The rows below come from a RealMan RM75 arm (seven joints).
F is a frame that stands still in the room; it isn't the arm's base.
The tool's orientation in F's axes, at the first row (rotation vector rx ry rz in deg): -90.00, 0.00, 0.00
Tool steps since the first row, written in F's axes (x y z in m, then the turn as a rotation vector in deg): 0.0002, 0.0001, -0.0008, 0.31, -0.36, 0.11; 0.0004, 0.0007, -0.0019, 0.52, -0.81, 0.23; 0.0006, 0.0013, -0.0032, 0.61, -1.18, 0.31; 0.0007, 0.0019, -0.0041, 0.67, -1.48, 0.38; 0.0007, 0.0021, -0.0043, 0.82, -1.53, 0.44; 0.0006, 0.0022, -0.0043, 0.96, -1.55, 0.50; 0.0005, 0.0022, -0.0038, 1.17, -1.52, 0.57; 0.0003, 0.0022, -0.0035, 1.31, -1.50, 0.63; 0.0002, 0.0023, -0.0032, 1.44, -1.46, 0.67; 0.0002, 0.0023, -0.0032, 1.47, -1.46, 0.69; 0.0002, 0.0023, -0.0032, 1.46, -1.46, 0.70; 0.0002, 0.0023, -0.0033, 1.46, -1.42, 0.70
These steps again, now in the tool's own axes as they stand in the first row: 0.0002, 0.0008, 0.0001, 0.31, -0.11, -0.36; 0.0004, 0.0019, 0.0007, 0.52, -0.23, -0.81; 0.0006, 0.0032, 0.0013, 0.61, -0.31, -1.18; 0.0007, 0.0041, 0.0019, 0.67, -0.38, -1.48; 0.0007, 0.0043, 0.0021, 0.82, -0.44, -1.53; 0.0006, 0.0043, 0.0022, 0.96, -0.50, -1.55; 0.0005, 0.0038, 0.0022, 1.17, -0.57, -1.52; 0.0003, 0.0035, 0.0022, 1.31, -0.63, -1.50; 0.0002, 0.0032, 0.0023, 1.44, -0.67, -1.46; 0.0002, 0.0032, 0.0023, 1.47, -0.69, -1.46; 0.0002, 0.0032, 0.0023, 1.46, -0.70, -1.46; 0.0002, 0.0033, 0.0023, 1.46, -0.70, -1.42
